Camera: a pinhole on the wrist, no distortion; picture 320 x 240 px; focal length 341.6 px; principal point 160.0 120.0 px. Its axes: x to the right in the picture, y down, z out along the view. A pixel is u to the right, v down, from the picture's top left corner.
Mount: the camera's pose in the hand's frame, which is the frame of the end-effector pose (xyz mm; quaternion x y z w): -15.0 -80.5 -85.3 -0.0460 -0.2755 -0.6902 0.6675
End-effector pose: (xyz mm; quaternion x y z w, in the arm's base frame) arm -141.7 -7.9 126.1 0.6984 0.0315 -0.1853 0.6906
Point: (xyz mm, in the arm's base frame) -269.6 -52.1 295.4
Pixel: 34 21
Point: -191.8 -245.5 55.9
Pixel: outside the picture
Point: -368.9 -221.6 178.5
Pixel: 253 79
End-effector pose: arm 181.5 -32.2 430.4 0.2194 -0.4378 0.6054 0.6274
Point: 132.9 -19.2 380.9
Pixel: outside the picture
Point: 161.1 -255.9 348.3
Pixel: 212 11
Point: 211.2 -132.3 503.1
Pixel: outside the picture
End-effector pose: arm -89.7 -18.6 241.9 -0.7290 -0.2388 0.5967 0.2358
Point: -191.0 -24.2 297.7
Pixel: 239 142
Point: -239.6 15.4 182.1
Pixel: outside the picture
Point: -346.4 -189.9 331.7
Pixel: 187 41
